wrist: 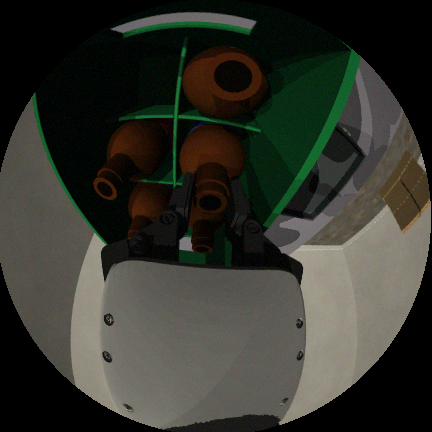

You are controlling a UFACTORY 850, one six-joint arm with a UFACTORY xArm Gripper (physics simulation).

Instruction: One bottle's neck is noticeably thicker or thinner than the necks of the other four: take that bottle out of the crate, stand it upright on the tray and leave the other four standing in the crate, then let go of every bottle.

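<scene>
My gripper (210, 187) is shut on the neck of a brown bottle (212, 147) in the right-hand column of the green crate (329, 129). This bottle's open mouth faces the camera, between the black fingers. A large-looking brown bottle (200, 82) stands in the cell above it in the view, with a wide mouth. Another brown bottle (136, 142) stands to the left, past the divider. A further bottle (146, 202) is partly hidden by the left finger. The neck of the last bottle (202, 237) shows below the held one; its body is hidden. The dark tray (344, 178) lies right of the crate.
Thin green dividers (176, 95) split the crate into cells. The crate's far wall has a handle slot (190, 19). A brown cardboard box (407, 192) is at the far right. The crate's right wall stands between the held bottle and the tray.
</scene>
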